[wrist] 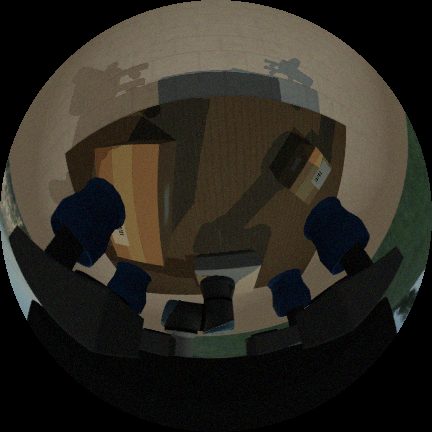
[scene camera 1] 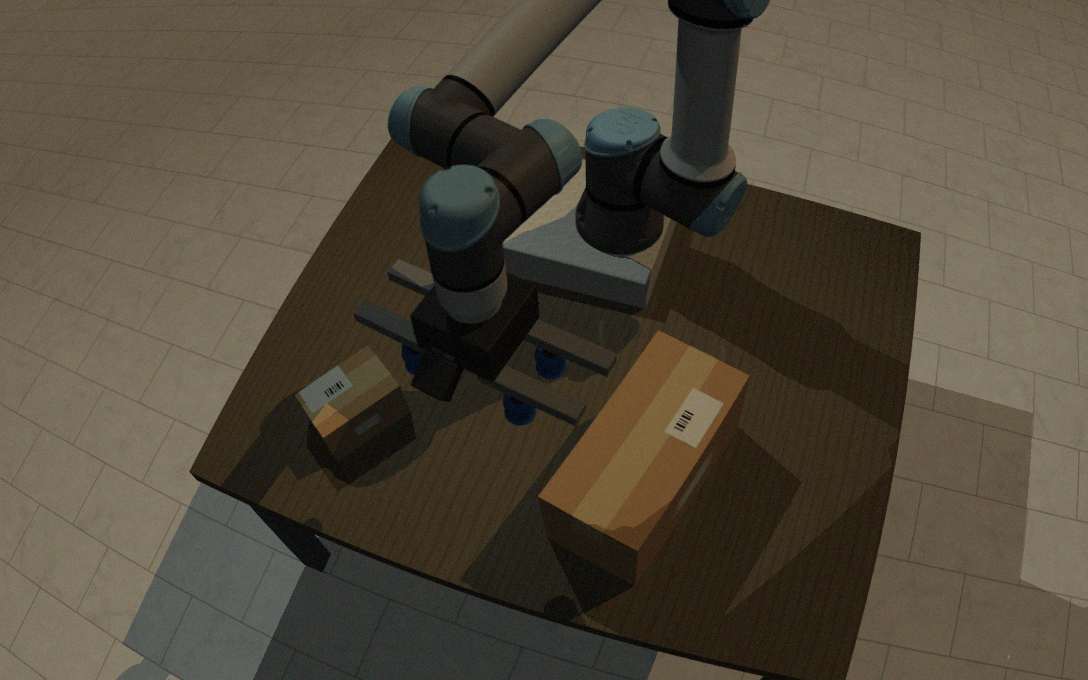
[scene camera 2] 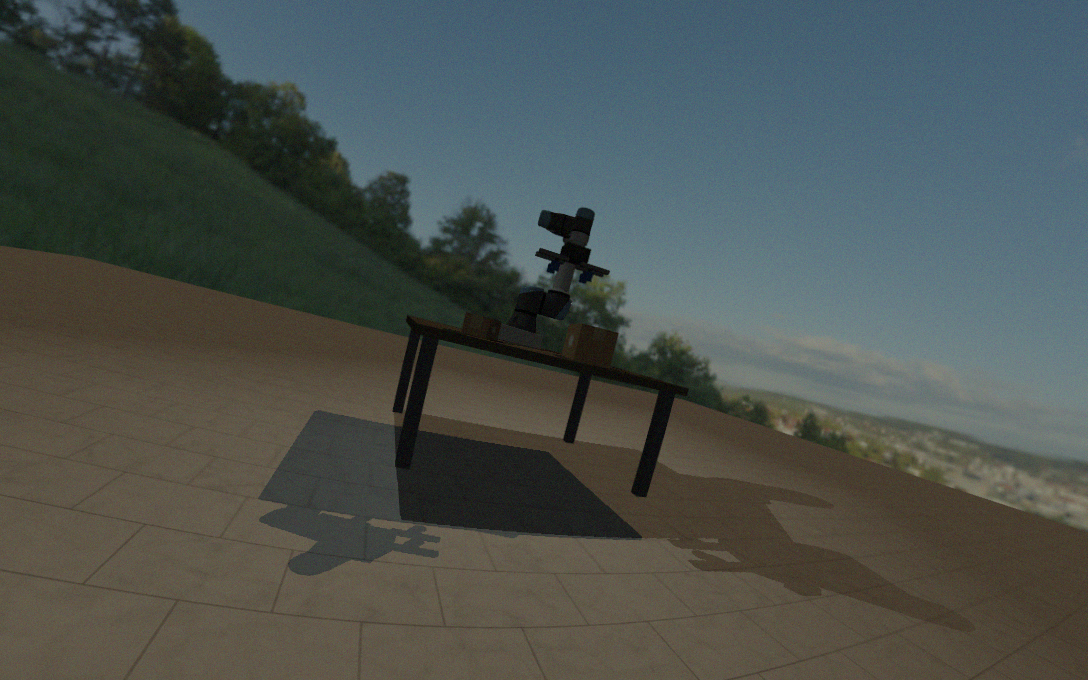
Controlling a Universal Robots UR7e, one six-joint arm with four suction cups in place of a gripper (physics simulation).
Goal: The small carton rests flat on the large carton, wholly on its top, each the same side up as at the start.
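The suction head (scene camera 1: pixel 550 368) carries nothing. A large carton (scene camera 1: pixel 619 494) sits on the table, and a small carton (scene camera 1: pixel 359 398) rests on the table too.
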